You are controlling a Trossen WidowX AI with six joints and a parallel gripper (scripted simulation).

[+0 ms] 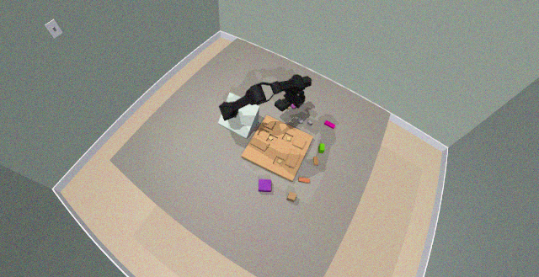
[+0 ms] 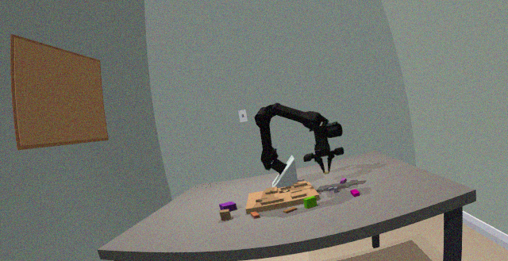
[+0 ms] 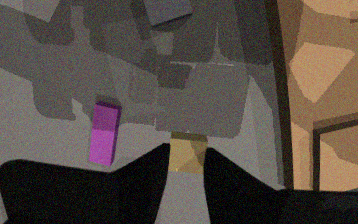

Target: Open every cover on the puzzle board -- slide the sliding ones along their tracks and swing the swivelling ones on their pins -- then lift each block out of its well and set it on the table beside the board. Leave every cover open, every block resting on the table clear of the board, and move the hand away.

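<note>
Right now my gripper tip is 210 mm to the left of the tan puzzle board, 50 mm above it and 40 mm short of it. From my gripper tip the other things lie so: grey block: 150 mm ahead, 60 mm below; then magenta piece: 270 mm ahead, 60 mm below, 50 mm to the left; then violet piece: 80 mm to the left, 60 mm below.
</note>
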